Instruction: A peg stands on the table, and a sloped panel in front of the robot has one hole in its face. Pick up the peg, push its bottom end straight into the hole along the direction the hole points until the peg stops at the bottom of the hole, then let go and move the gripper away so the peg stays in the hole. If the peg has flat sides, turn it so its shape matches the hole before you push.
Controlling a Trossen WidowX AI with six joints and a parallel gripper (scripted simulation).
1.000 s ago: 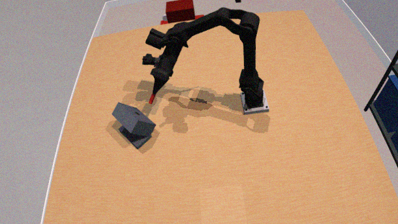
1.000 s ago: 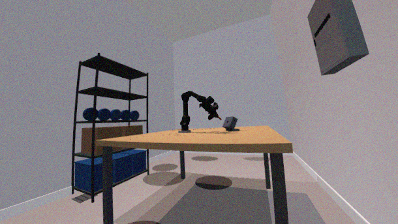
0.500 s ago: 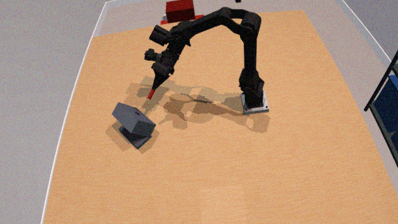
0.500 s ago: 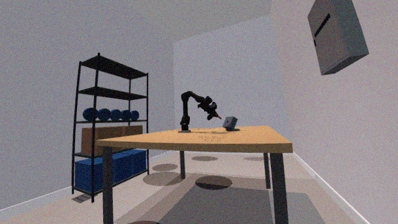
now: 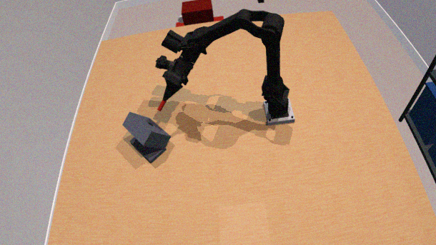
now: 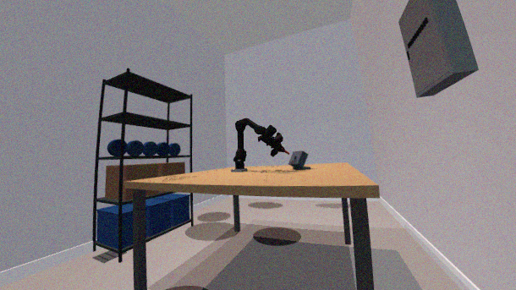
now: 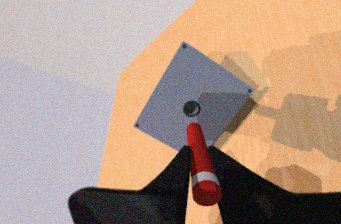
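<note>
My gripper tip is now 80 mm short of the grey-blue sloped panel, 70 mm to the right of it and 70 mm above it. From my gripper tip the other things lie so: red peg: 10 mm to the right, 10 mm behind, 10 mm above.
</note>
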